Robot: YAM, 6 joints.
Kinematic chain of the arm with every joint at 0, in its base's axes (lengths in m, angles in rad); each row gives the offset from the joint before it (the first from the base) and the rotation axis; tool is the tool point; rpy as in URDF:
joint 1: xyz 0 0 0.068 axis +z
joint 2: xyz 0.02 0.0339 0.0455 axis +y
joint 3: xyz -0.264 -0.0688 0 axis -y
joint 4: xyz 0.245 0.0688 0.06 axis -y
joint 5: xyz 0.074 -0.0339 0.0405 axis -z
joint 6: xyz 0.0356 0 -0.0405 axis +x
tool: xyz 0 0 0 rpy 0 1.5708 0
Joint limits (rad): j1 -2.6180..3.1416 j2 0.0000..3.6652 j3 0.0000..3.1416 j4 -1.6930..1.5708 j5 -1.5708..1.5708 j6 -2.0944..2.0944
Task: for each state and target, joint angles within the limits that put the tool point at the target. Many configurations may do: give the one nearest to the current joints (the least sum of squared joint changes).
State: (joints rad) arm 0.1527 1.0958 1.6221 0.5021 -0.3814 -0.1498
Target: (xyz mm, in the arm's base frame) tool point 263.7 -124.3 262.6
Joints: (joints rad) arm -0.4791 1.2899 0.7543 0.2426 -0.3221 -0.1498
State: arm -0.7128 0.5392 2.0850 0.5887 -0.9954 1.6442
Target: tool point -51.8 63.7 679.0
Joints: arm -0.5519 1.0001 2.1183 0.5357 -0.8647 1.6442
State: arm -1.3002 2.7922 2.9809 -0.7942 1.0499 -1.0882
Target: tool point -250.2 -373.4 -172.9
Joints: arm -2.0918 3.3259 2.4364 -1.0398 1.0638 -1.0882
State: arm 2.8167 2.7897 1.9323 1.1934 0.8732 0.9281
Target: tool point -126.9 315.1 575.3
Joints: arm 2.0374 2.0017 2.2891 1.3853 0.9245 0.9281
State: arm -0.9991 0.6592 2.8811 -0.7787 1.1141 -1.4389
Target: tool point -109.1 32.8 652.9
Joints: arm -0.5804 1.0763 2.6714 -0.7971 1.1432 -1.4389
